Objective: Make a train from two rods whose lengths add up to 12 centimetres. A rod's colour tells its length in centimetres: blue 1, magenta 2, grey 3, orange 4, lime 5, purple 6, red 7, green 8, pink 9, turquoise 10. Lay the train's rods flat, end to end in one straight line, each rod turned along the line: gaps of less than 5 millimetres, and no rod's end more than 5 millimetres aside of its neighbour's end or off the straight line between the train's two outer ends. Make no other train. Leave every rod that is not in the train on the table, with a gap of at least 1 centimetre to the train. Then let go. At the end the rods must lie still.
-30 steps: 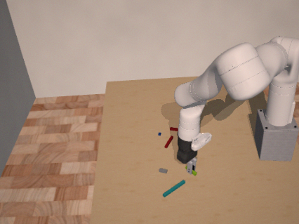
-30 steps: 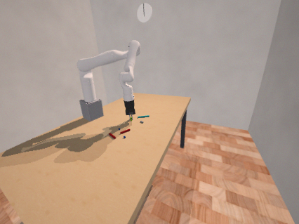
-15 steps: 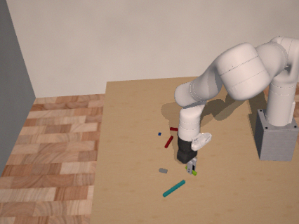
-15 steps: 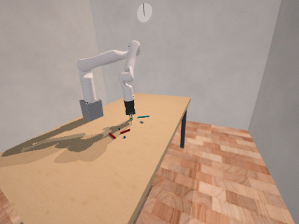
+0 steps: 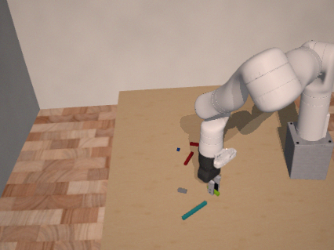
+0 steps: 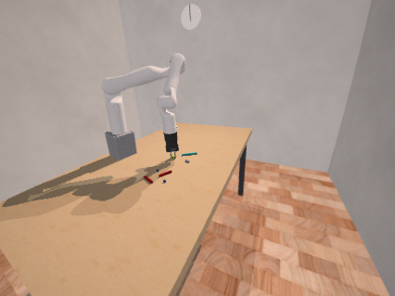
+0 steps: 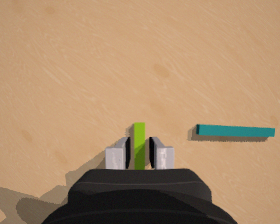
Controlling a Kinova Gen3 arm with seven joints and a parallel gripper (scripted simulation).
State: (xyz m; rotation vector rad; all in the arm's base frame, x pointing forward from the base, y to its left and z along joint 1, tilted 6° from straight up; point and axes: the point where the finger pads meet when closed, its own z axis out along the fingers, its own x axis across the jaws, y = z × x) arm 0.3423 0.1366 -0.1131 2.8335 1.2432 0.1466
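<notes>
My hand is 10 mm above the lime rod. Round my hand: turquoise rod 60 mm ahead, 90 mm to the left, 10 mm below; grey rod 110 mm ahead, 10 mm to the left, 10 mm below; blue rod 140 mm ahead, 200 mm to the right, 10 mm below.
</notes>
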